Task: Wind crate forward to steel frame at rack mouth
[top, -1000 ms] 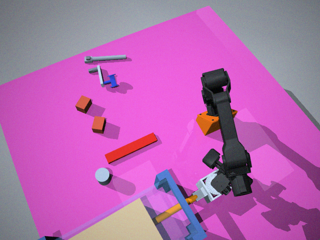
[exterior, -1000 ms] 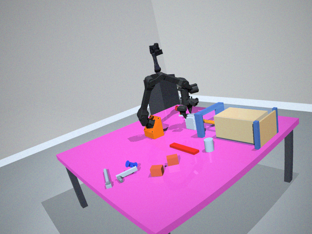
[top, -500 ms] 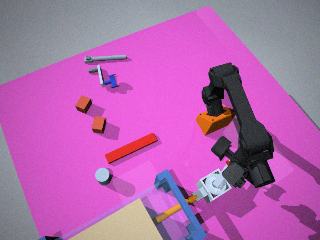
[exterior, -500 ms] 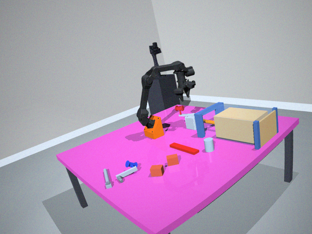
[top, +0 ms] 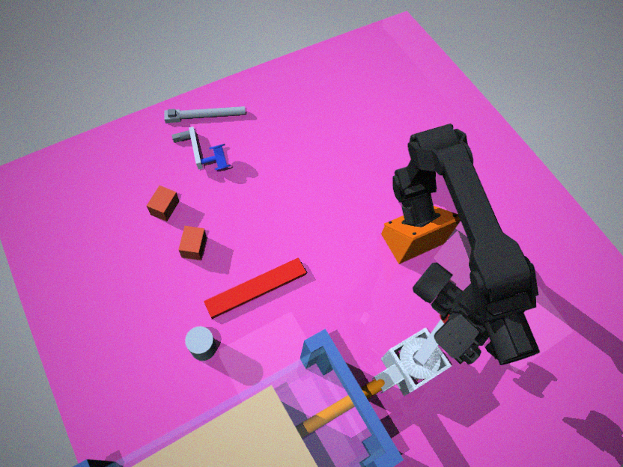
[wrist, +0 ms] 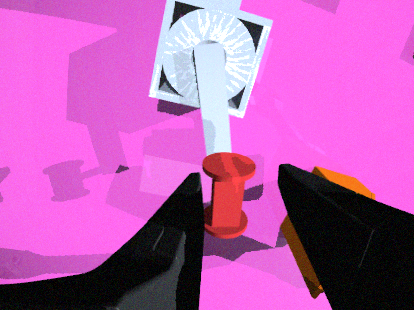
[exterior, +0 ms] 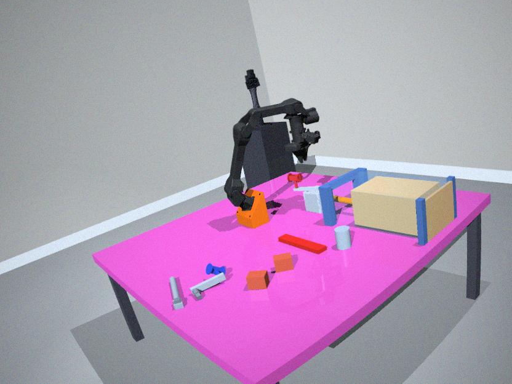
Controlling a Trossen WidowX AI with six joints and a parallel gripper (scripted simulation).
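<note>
My gripper tip is now 90 mm above the red knob, 60 mm past it and 10 mm to the left of it. From my gripper tip the other things lie so: winch handle (120 mm below, 20 mm behind); then blue steel frame (200 mm ahead, 110 mm below); then grey winch (190 mm below, 20 mm ahead).
</note>
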